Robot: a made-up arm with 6 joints. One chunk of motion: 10 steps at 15 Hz.
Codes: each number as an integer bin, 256 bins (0 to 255) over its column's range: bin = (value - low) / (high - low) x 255, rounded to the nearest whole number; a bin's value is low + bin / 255 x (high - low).
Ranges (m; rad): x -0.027..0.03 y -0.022..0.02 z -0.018..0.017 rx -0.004..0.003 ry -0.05..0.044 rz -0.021..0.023
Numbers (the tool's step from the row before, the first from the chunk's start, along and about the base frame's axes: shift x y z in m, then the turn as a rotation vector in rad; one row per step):
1: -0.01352 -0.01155 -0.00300 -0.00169 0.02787 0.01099
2: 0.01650 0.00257 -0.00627 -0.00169 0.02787 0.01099
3: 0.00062 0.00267 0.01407 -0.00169 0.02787 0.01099
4: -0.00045 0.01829 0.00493 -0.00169 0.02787 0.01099
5: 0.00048 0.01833 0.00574 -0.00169 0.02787 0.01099
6: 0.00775 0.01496 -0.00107 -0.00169 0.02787 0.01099
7: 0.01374 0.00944 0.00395 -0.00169 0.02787 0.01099
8: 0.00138 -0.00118 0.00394 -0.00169 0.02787 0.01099
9: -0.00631 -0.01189 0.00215 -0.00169 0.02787 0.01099
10: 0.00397 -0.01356 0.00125 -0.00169 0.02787 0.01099
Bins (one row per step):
1: 60 63 109 84 211 185
2: 195 149 85 84 211 185
3: 124 150 234 84 211 185
4: 119 245 167 84 211 185
5: 123 245 173 84 211 185
6: 155 224 123 84 211 185
7: 182 191 160 84 211 185
8: 127 126 160 84 211 185
9: 93 61 147 84 211 185
10: 139 51 140 84 211 185

